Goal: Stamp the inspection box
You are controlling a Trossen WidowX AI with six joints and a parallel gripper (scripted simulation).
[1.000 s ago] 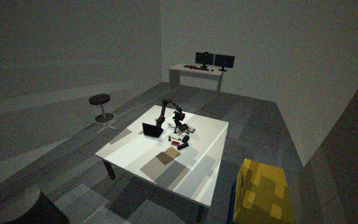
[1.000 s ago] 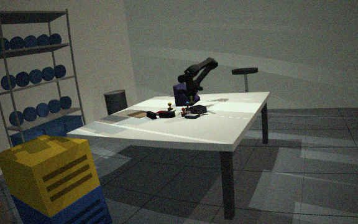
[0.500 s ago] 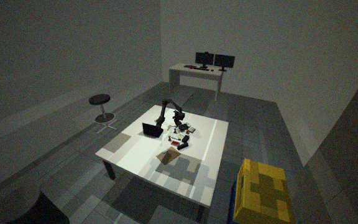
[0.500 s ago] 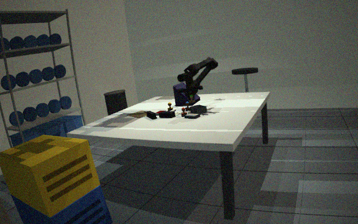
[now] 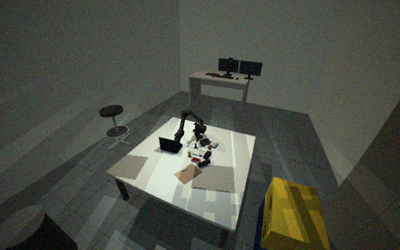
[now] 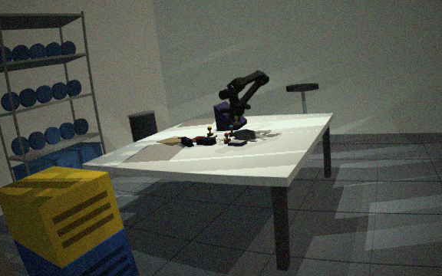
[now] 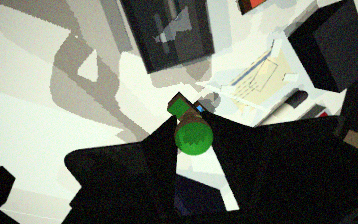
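Now: the red ink pad 9 cm ahead of my gripper tip, 25 cm to the right of it and 8 cm below it. Round my gripper tip: dark tray 7 cm ahead, 8 cm to the left, 8 cm below; then blue-knobbed stamp 1 cm behind, 4 cm to the right, 7 cm below; then green stamp right at my gripper tip.
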